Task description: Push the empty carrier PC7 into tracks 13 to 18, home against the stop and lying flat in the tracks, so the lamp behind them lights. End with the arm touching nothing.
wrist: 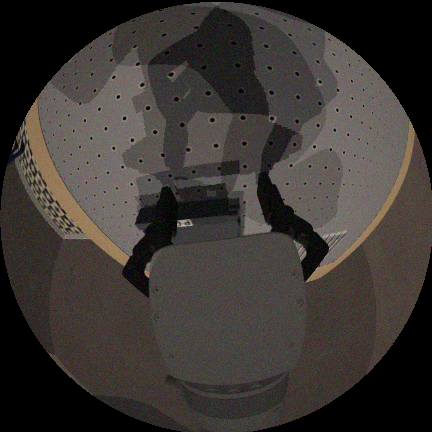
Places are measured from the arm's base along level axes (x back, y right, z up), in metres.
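Where they show: gripper, fingertip midpoint: (214, 187).
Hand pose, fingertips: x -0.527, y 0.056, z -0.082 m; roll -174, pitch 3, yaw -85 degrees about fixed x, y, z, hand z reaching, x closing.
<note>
Things, the pixels of their top centre, and the offset from my fingertips. "spot": a spot on its surface instead.
- carrier PC7 at its top centre: (205, 271) dz +0.019, dx -0.187, dy +0.029 m
- pale striped piece at a spot on its surface: (334, 243) spot: dz -0.010, dx -0.188, dy -0.301 m
My gripper (214, 187) is open, its two black fingers wide apart, with nothing between them. A dark grey, box-like thing with a black bar along its far side, probably the carrier PC7 (212, 230), shows below the fingertips in the picture. Its white label (184, 223) is partly covered by the left finger, so its number cannot be read. The left finger overlaps the dark thing in the view; whether they touch cannot be told. The palm hides its near part. The tracks, the stop and the lamp cannot be made out.
A grey board with rows of holes (102, 135) has a wooden edge (80, 220). A pale striped piece (334, 243) shows at the right, partly behind the right finger. A black-and-white patterned panel (42, 197) lies beyond the left edge. Shadows of the arm cross the board.
</note>
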